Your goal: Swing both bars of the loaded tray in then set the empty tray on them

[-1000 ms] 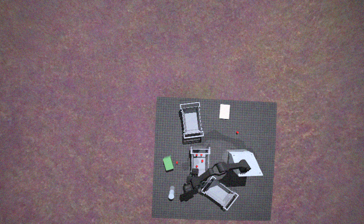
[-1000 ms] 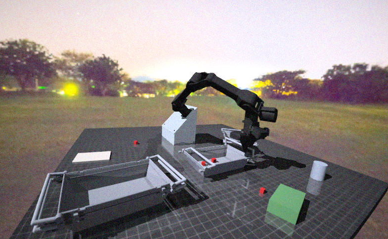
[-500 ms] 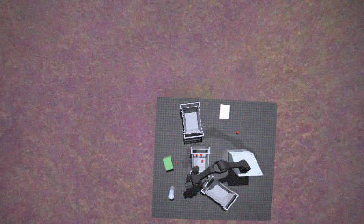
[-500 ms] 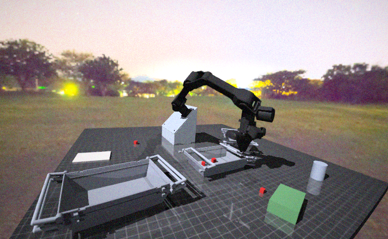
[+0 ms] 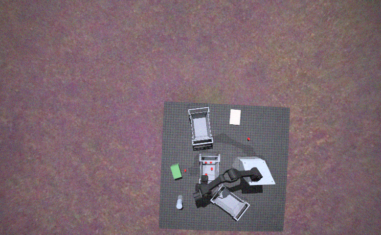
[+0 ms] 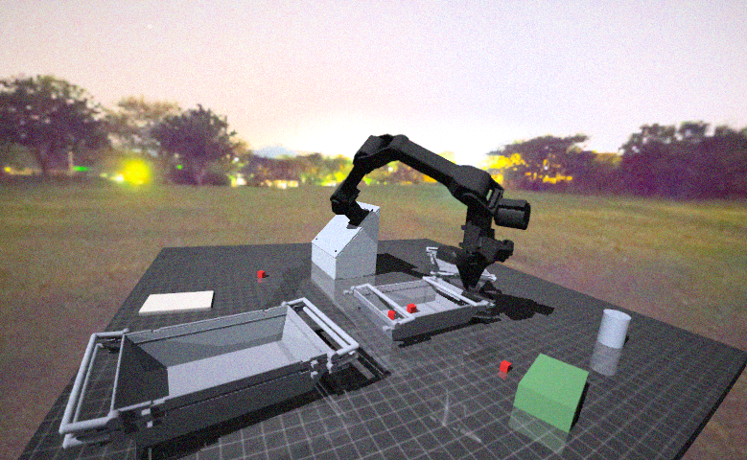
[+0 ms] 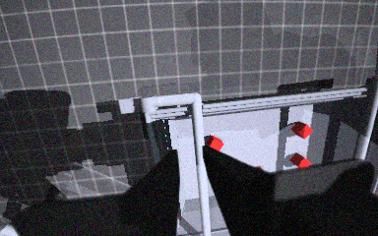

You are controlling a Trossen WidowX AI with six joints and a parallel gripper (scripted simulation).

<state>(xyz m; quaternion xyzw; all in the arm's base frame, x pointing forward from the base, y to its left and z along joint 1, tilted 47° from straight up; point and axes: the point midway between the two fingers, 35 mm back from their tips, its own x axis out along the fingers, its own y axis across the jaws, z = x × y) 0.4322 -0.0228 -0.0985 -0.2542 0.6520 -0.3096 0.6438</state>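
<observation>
Right now the grey tray is 250 mm behind my gripper tip, 240 mm to the left of it and 40 mm below it. The rest, counted from my gripper tip: grey cylinder 240 mm ahead, 240 mm to the left, 50 mm below; then white slab 360 mm behind, 590 mm to the right, 90 mm below; then green block 260 mm ahead, 90 mm to the right, 70 mm below.
</observation>
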